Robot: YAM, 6 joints.
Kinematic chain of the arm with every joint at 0, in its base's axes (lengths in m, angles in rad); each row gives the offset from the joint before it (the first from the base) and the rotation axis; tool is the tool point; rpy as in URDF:
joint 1: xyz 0 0 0.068 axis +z
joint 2: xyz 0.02 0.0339 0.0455 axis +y
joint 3: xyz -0.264 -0.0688 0 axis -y
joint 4: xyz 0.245 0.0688 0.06 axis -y
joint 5: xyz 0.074 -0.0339 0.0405 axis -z
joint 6: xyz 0.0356 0 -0.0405 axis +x
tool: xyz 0 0 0 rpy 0 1.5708 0
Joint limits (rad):
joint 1: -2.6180..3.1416
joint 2: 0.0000..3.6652
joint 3: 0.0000..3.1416
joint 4: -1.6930..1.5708
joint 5: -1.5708..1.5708
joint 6: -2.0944..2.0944
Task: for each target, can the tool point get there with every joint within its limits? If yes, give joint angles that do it. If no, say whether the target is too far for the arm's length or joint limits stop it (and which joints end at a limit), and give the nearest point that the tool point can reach.
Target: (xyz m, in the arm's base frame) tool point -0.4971 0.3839 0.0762
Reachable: yes | joints 2.4868 3.2322 2.7575 0.9000 0.0486 -1.5423
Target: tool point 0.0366 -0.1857 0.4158
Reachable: yes | joints -1.2515 1.1107 1.4387 -1.0962 0.7214 1.3424
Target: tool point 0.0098 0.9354 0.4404
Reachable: no: too far | nearest point 0.0064 0.6094 0.3240 | short by 0.346 m
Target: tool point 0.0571 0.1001 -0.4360
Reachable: no: joint limits stop it (at a limit: joint 2) | nearest point 0.0686 0.1203 -0.3632 | short by 0.076 m
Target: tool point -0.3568 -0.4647 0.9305
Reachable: no: too far | nearest point -0.2292 -0.2985 0.6280 | short by 0.368 m
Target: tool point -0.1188 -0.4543 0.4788
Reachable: yes | joints -1.8887 2.1172 2.4048 -0.1528 -0.9601 1.3362
